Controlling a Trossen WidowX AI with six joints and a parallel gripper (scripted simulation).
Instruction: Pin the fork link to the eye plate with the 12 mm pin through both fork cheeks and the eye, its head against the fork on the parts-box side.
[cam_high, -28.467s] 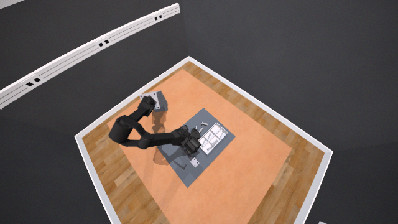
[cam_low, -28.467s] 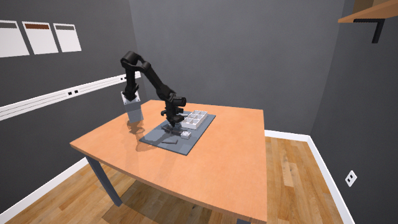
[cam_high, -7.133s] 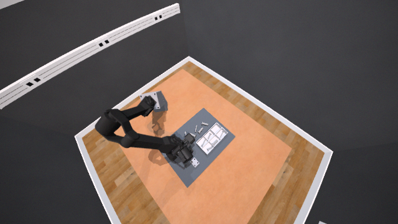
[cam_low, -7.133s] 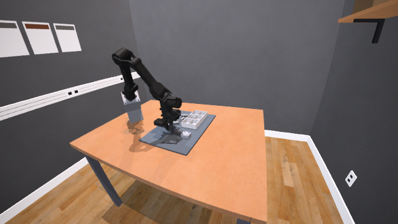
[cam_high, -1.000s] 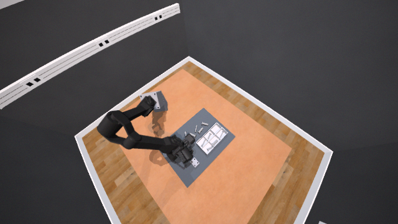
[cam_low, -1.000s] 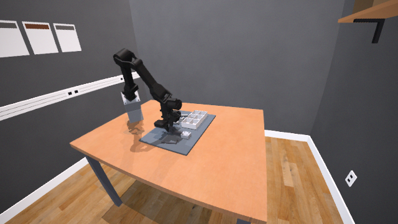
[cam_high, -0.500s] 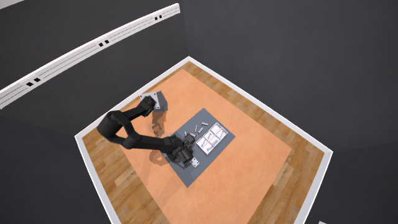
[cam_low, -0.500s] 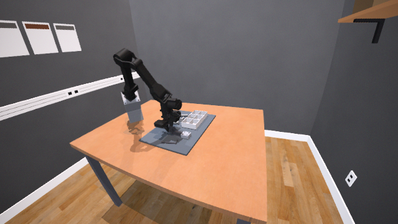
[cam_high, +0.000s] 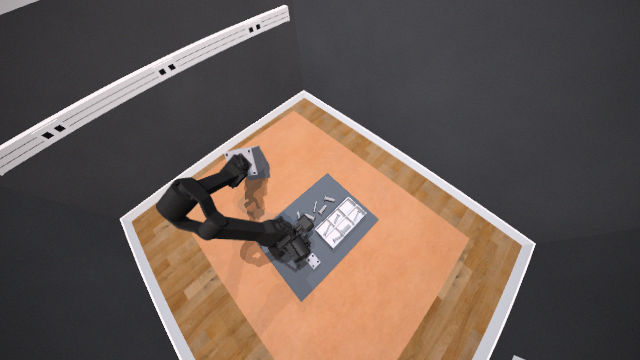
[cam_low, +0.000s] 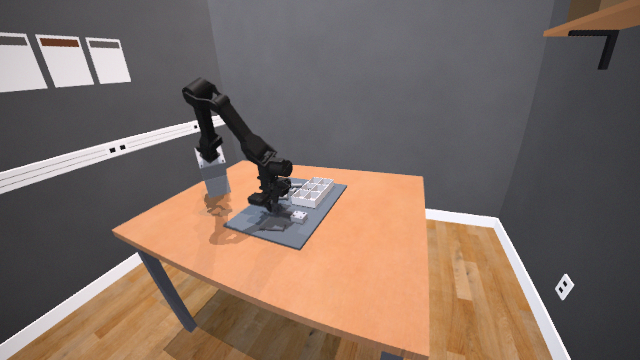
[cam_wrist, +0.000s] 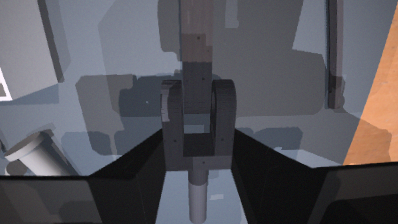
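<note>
Right now my hand is 40 mm short of the dark flat bar and 40 mm above it. Also, from my hand: dark fork link 30 mm below; then grey mat 100 mm to the left, 60 mm below, 30 mm ahead; then thin dark bar 80 mm to the right, 60 mm ahead, 50 mm below.
</note>
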